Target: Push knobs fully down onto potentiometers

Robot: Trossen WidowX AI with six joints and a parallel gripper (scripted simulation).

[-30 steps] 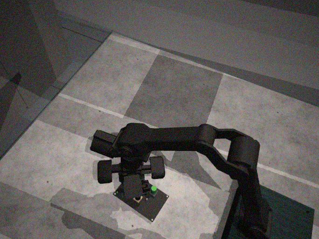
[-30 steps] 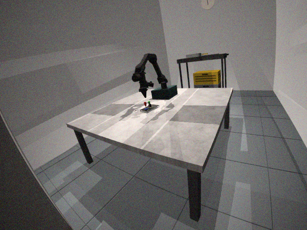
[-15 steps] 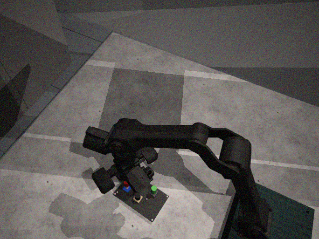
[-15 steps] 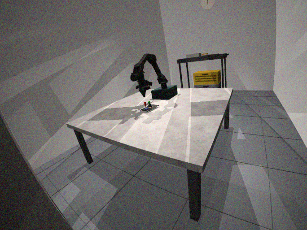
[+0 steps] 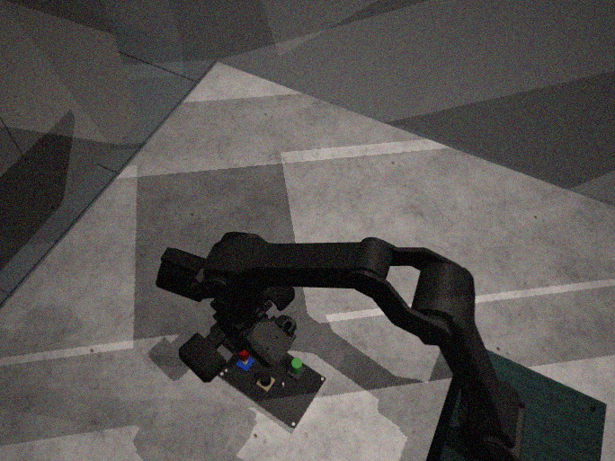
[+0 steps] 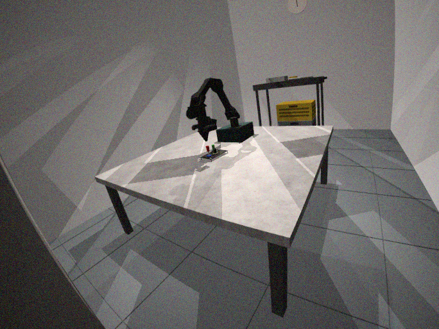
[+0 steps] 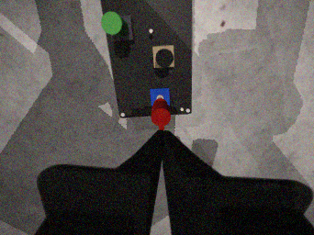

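Right now my gripper tip is 5 cm above the red knob. The rest, counted from my gripper tip: green knob 9 cm behind, 3 cm to the right, 7 cm below.
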